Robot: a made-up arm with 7 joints.
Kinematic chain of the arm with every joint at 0, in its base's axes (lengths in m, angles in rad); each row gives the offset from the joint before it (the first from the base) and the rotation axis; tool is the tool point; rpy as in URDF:
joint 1: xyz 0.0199 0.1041 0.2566 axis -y
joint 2: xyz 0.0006 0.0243 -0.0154 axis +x
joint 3: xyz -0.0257 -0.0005 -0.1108 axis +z
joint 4: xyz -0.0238 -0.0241 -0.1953 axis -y
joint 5: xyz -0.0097 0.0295 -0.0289 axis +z
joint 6: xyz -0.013 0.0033 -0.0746 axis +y
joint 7: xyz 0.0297 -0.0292 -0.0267 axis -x
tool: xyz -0.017 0.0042 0.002 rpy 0 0 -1.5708
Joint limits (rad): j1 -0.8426..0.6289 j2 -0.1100..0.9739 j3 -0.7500..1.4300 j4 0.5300..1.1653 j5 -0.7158..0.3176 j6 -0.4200..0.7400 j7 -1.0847..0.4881
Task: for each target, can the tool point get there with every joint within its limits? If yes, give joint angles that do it. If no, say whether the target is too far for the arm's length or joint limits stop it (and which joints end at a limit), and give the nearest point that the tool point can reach.
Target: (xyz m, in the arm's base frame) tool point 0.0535 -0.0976 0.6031
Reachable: no: joint limits stop it (at a limit: joint 1, joint 2, joint 4, joint 5, joint 6, joint 7) | nearest point 0.2614 0.0250 -0.0069 | short by 0.656 m
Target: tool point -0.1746 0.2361 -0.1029
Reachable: yes | joints -0.5600 0.2941 0.1408 0.7006 -0.1611 -0.2041 -0.2522
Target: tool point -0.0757 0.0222 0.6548
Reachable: no: joint limits stop it (at a limit: joint 1, joint 2, joint 3, joint 4, joint 5, joint 6, joint 7) | nearest point -0.0838 0.4668 0.1649 | short by 0.662 m
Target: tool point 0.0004 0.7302 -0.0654
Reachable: no: too far | nearest point 0.0048 0.4995 0.0065 | short by 0.242 m
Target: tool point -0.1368 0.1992 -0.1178
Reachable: yes | joints -0.5079 0.1673 0.3489 0.8892 0.0494 0.0811 -0.7050
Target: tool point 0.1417 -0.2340 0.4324
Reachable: no: joint limits stop it (at a limit: joint 1, joint 2, joint 3, joint 4, joint 5, joint 6, joint 7) | nearest point 0.2558 0.0190 -0.0102 | short by 0.522 m
